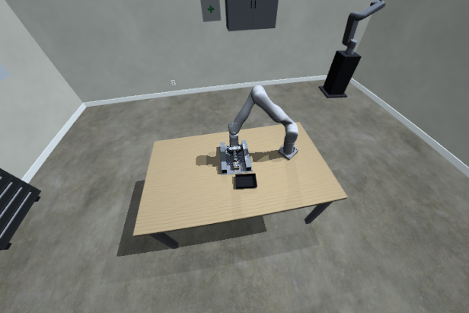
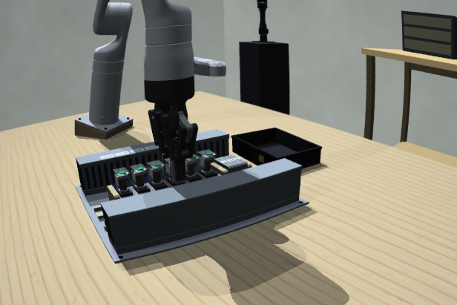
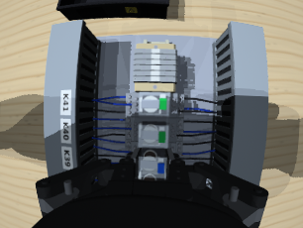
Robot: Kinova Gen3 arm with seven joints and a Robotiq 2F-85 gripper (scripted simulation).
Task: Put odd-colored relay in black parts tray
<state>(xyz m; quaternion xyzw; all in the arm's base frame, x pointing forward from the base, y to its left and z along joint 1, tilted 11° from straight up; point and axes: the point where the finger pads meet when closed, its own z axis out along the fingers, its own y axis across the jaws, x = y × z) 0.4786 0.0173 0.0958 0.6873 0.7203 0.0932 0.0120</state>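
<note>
Right now the relay is 10 mm below my hand. The rest, counted from my hand: black parts tray: 250 mm to the left, 80 mm behind, 40 mm below.
</note>
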